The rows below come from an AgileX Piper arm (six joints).
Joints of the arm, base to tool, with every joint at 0 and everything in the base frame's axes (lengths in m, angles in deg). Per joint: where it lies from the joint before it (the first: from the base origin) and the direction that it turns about. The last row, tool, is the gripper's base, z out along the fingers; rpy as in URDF.
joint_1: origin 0 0 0.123 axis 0 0 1
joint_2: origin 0 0 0 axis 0 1 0
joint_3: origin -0.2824 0 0.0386 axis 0 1 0
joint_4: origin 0.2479 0 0.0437 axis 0.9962 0 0.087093
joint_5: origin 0 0 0 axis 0 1 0
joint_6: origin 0.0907 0 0.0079 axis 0.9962 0 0.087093
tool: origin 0 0 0 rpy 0 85.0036 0
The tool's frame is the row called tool.
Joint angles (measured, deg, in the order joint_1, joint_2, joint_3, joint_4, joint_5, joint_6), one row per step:
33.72, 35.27, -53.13, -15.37, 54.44, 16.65
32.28, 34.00, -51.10, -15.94, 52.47, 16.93
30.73, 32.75, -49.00, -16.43, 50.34, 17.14
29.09, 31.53, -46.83, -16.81, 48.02, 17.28
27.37, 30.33, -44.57, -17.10, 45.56, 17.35
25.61, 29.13, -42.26, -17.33, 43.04, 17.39
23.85, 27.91, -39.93, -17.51, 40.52, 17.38
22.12, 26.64, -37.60, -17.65, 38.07, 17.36
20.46, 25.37, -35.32, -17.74, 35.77, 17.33
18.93, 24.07, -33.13, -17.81, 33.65, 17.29
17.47, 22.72, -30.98, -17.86, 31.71, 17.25
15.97, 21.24, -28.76, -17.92, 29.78, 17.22
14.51, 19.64, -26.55, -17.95, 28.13, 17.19
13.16, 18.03, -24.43, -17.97, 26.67, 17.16
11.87, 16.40, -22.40, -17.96, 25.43, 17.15
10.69, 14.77, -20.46, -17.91, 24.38, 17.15
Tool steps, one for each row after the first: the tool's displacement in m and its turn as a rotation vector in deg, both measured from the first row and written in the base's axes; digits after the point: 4 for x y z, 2 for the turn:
-0.0005, -0.0033, -0.0058, 0.24, -1.27, -1.30
-0.0009, -0.0063, -0.0120, 0.47, -2.59, -2.58
-0.0012, -0.0091, -0.0185, 0.71, -3.95, -3.80
-0.0013, -0.0115, -0.0254, 0.94, -5.32, -4.97
-0.0015, -0.0139, -0.0326, 1.15, -6.68, -6.11
-0.0019, -0.0162, -0.0400, 1.33, -8.02, -7.20
-0.0026, -0.0184, -0.0475, 1.50, -9.34, -8.25
-0.0035, -0.0205, -0.0551, 1.65, -10.54, -9.24
-0.0048, -0.0224, -0.0625, 1.79, -11.69, -10.15
-0.0064, -0.0243, -0.0700, 1.90, -12.76, -11.02
-0.0083, -0.0262, -0.0778, 2.01, -13.87, -11.94
-0.0107, -0.0281, -0.0859, 2.08, -14.84, -12.90
-0.0131, -0.0299, -0.0938, 2.14, -15.73, -13.80
-0.0157, -0.0315, -0.1017, 2.21, -16.52, -14.71
-0.0182, -0.0330, -0.1093, 2.29, -17.20, -15.56

